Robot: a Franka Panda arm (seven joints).
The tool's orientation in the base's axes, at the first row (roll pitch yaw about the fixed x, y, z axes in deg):
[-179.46 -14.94 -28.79]
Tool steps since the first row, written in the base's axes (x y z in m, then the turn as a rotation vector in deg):
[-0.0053 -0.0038 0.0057 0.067 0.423 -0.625]
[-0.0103 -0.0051 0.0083 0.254 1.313 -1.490]
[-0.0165 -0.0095 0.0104 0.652 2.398 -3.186]
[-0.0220 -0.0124 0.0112 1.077 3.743 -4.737]
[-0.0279 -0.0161 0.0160 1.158 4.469 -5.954]
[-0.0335 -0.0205 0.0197 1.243 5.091 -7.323]
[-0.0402 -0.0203 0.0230 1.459 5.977 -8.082]
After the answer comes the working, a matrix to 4 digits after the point.
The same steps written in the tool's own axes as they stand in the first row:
[-0.0013 0.0058 -0.0063 -0.301 -0.398 0.570]
[-0.0042 0.0093 -0.0098 -0.780 -1.260 1.346]
[-0.0069 0.0162 -0.0127 -1.385 -2.388 2.951]
[-0.0100 0.0213 -0.0145 -2.051 -3.758 4.391]
[-0.0120 0.0274 -0.0200 -2.634 -4.423 5.501]
[-0.0137 0.0339 -0.0244 -3.204 -4.997 6.772]
[-0.0187 0.0369 -0.0291 -3.629 -5.871 7.452]

The tool's axes in the first row as the columns of a matrix, in the base's axes (rounded; the answer above uses it unrounded):
[0.8468 -0.4794 0.2305]
[-0.4653 -0.8775 -0.1159]
[0.2578 -0.0091 -0.9662]

